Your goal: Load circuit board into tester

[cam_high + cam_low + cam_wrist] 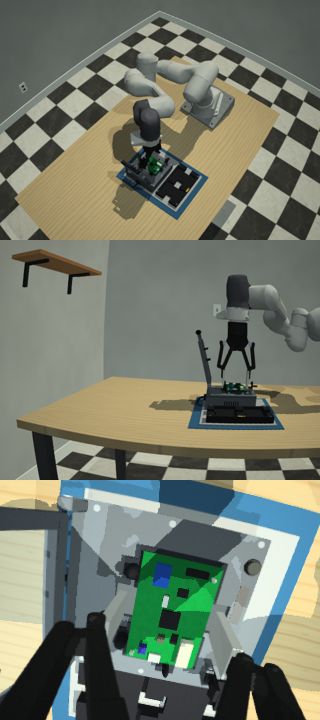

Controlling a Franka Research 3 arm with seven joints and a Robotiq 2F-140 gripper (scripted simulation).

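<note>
Now: the green circuit board 20 mm below my hand. The rest, counted from my hand: black post 60 mm behind, 60 mm to the left, 10 mm below; then lid 120 mm ahead, 10 mm to the right, 90 mm above.
</note>
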